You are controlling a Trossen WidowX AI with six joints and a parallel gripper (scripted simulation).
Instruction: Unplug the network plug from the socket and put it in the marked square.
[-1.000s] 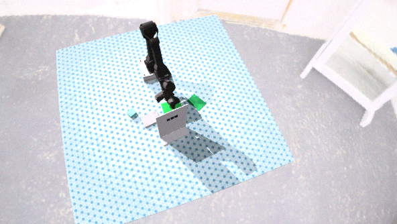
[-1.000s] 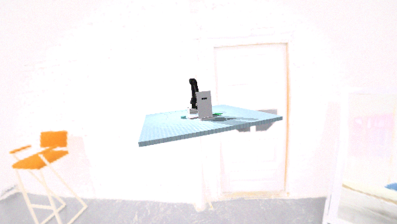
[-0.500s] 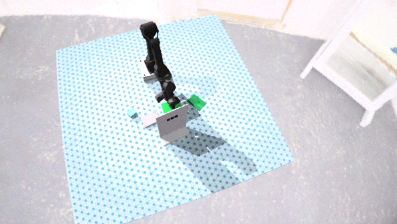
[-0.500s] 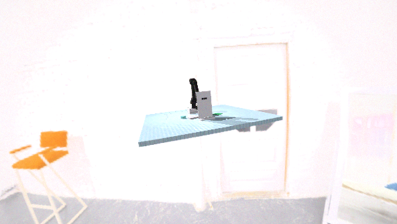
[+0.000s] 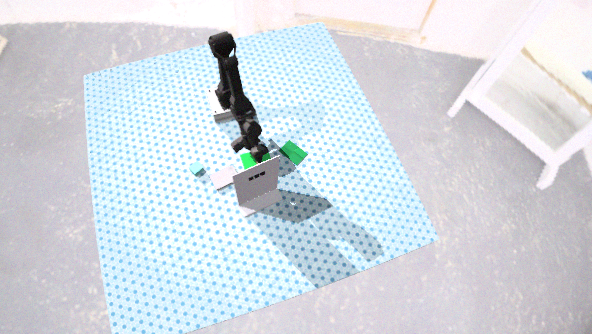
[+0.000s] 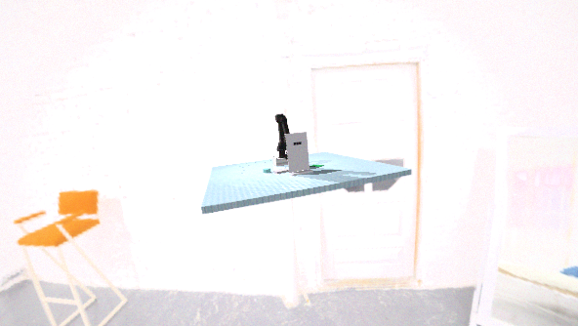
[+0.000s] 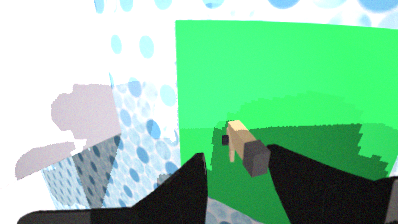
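Right now the network plug is 10 mm below my gripper tip. The rest, counted from my gripper tip: upright panel 140 mm ahead, 110 mm above, 70 mm to the right; flat white piece 150 mm to the right, 10 mm below, 10 mm behind; green square 20 mm below, 10 mm behind.
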